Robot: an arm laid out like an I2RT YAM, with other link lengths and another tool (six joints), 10 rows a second.
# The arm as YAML. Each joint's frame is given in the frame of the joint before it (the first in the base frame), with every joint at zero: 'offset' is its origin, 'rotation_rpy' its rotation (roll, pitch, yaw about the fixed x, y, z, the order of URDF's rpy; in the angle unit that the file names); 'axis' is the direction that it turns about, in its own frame. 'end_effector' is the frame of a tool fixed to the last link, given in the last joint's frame.
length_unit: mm
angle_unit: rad
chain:
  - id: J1
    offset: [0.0, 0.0, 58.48]
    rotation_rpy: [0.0, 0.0, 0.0]
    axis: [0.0, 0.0, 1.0]
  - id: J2
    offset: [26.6, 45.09, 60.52]
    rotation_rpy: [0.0, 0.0, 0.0]
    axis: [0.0, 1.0, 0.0]
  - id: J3
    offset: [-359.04, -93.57, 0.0]
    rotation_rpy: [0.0, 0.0, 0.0]
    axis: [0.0, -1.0, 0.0]
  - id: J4
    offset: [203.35, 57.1, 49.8]
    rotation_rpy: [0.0, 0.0, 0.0]
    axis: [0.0, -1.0, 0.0]
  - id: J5
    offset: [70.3, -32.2, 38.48]
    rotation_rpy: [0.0, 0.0, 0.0]
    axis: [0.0, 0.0, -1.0]
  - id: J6
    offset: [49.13, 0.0, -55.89]
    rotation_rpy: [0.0, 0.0, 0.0]
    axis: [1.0, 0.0, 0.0]
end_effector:
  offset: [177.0, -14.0, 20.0]
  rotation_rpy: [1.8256, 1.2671, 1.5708]
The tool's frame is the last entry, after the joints.
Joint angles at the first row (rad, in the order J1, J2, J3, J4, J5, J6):
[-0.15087 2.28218 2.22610 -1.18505 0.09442 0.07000]
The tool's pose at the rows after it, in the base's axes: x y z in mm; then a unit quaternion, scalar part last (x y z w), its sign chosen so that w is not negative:
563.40, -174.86, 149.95, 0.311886, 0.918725, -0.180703, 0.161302
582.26, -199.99, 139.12, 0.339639, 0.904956, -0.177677, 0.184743
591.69, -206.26, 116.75, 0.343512, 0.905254, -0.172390, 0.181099
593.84, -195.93, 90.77, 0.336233, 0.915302, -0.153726, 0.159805
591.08, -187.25, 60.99, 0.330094, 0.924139, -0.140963, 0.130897
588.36, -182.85, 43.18, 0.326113, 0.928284, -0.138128, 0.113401
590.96, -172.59, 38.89, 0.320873, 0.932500, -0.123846, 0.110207
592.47, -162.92, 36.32, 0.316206, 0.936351, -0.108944, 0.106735
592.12, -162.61, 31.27, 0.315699, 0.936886, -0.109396, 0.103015
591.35, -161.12, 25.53, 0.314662, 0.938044, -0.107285, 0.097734
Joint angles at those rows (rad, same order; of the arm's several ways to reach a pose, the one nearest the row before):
[-0.16804 2.30660 2.22611 -1.10418 0.17338 0.09403]
[-0.20276 2.34514 2.22616 -1.00923 0.17414 0.11081]
[-0.21457 2.39053 2.22614 -0.96840 0.16003 0.11120]
[-0.21381 2.43058 2.22613 -0.96992 0.11464 0.11083]
[-0.21343 2.47672 2.22606 -0.98094 0.08030 0.11120]
[-0.21114 2.50534 2.22612 -0.98785 0.07000 0.11082]
[-0.20466 2.51144 2.22608 -0.98668 0.04063 0.11120]
[-0.20009 2.51412 2.22536 -0.98822 0.00973 0.11119]
[-0.19971 2.52291 2.22536 -0.98707 0.00973 0.11119]
[-0.19969 2.53243 2.22533 -0.98783 0.00401 0.11083]

